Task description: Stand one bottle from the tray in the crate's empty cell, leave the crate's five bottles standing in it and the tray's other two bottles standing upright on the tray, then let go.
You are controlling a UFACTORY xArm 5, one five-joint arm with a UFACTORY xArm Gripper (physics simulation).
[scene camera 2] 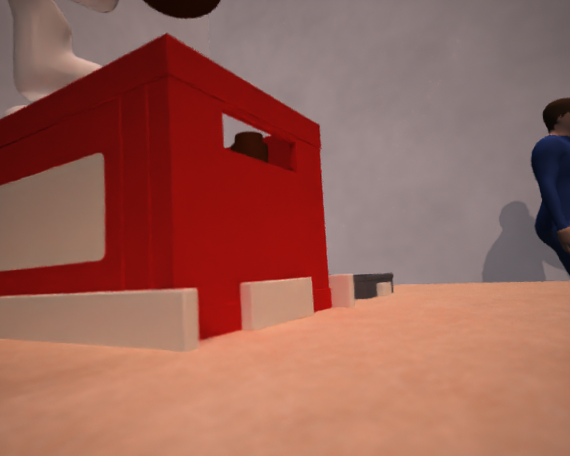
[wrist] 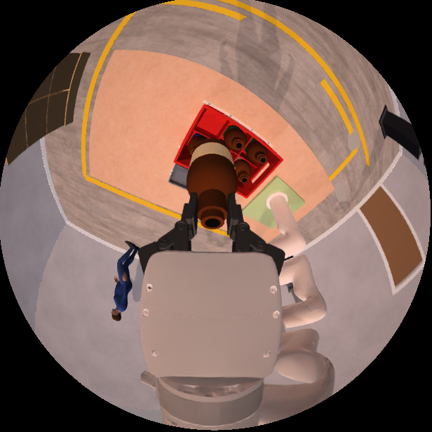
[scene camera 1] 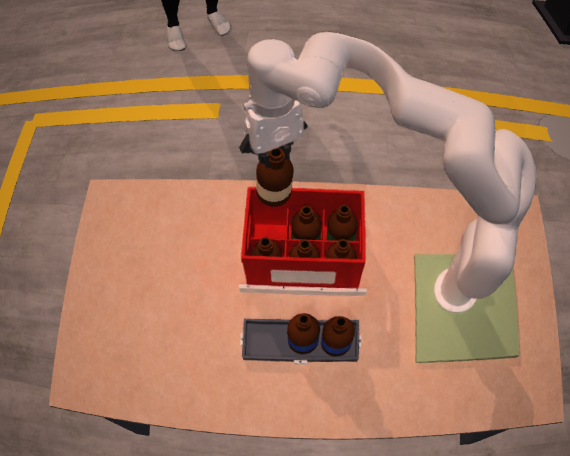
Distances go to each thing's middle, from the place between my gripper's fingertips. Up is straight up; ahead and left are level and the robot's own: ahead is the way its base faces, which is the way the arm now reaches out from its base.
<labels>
My hand is 80 mm short of the white block (scene camera 2: 263, 304) and 390 mm above it.
</labels>
